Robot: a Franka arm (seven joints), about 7 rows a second.
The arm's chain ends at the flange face. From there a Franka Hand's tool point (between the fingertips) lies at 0.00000 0.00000 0.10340 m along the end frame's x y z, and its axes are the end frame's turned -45 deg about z.
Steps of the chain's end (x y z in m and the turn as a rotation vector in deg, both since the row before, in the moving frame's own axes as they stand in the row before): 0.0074, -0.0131, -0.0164, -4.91, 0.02, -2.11; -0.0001, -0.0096, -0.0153, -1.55, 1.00, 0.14; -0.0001, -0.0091, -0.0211, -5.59, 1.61, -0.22; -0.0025, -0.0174, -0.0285, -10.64, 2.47, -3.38; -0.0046, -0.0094, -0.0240, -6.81, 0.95, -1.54; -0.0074, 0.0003, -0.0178, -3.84, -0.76, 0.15
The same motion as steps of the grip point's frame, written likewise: 0.0084, 0.0024, -0.0168, -3.49, -3.46, -2.11; 0.0060, -0.0036, -0.0154, -1.80, -0.39, 0.14; 0.0013, 0.0027, -0.0216, -5.09, -2.81, -0.22; 0.0007, 0.0029, -0.0304, -9.27, -5.78, -3.38; -0.0039, 0.0001, -0.0247, -5.49, -4.14, -1.54; -0.0113, -0.0011, -0.0180, -2.18, -3.25, 0.15
